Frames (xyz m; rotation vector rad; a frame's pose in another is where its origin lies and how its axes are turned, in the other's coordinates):
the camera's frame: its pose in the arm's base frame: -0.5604 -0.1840 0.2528 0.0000 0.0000 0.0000
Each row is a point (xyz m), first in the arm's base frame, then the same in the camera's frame.
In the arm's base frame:
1: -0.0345 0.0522 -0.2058
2: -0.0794 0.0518 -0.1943
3: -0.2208 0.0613 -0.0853
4: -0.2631 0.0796 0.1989
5: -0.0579 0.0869 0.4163
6: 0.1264 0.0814 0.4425
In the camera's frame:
1: 0.5259 0.2362 -0.4586
2: 0.4810 0.2358 -0.4471
3: 0.3396 0.2453 -0.3381
4: 0.2973 0.2636 -0.0539
5: 0.5025 0.2709 0.1635
6: 0.6868 0.2654 0.1897

